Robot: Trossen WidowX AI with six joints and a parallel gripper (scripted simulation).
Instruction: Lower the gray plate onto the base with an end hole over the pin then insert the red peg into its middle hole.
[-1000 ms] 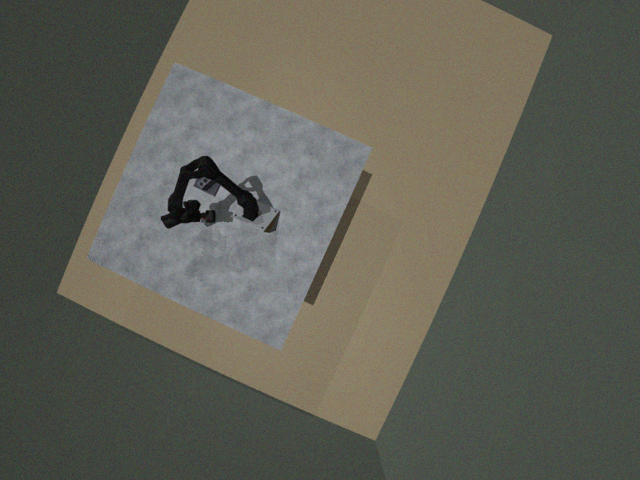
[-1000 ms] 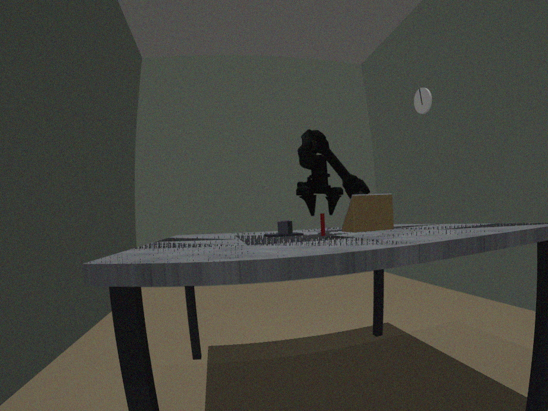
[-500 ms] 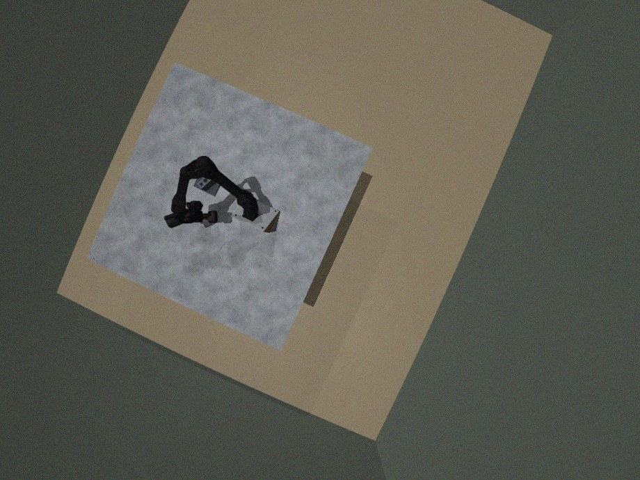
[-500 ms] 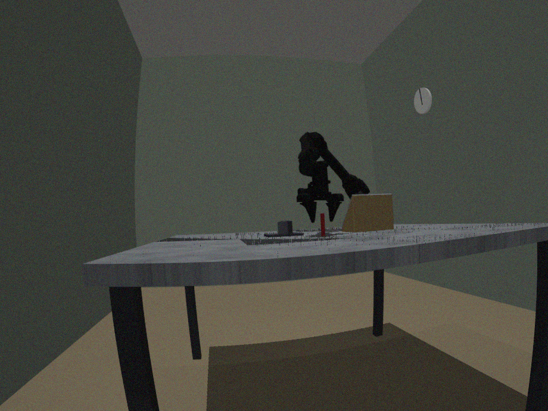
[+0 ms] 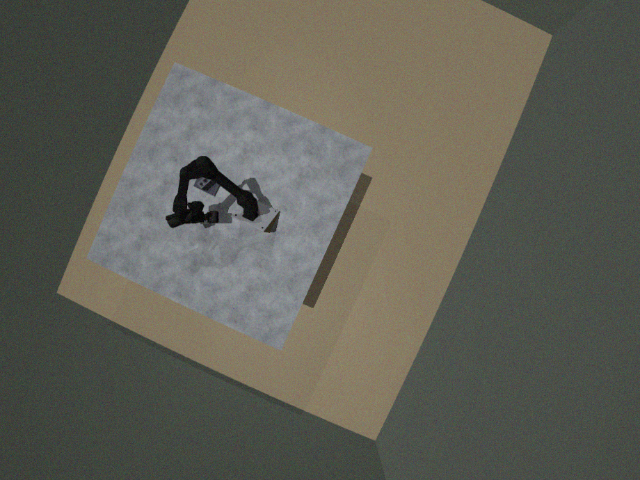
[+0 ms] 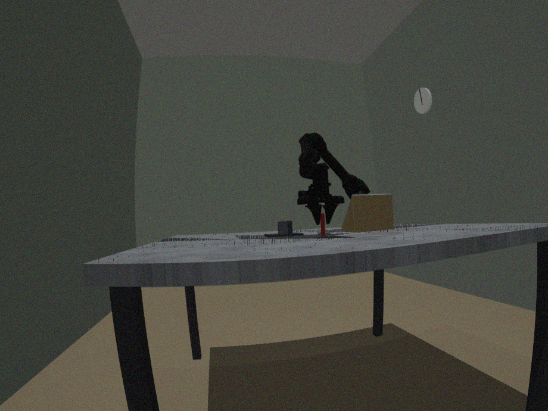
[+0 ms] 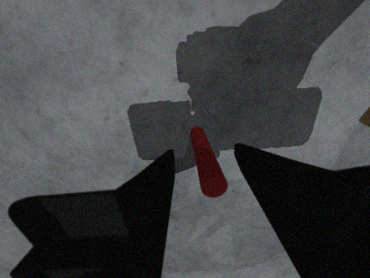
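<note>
My gripper tip is 190 mm to the left of the gray plate and 100 mm short of it. From my gripper tip the other things lie so: dark base (180 mm to the right, 110 mm ahead, 30 mm below); then red peg (right at my gripper tip).
</note>
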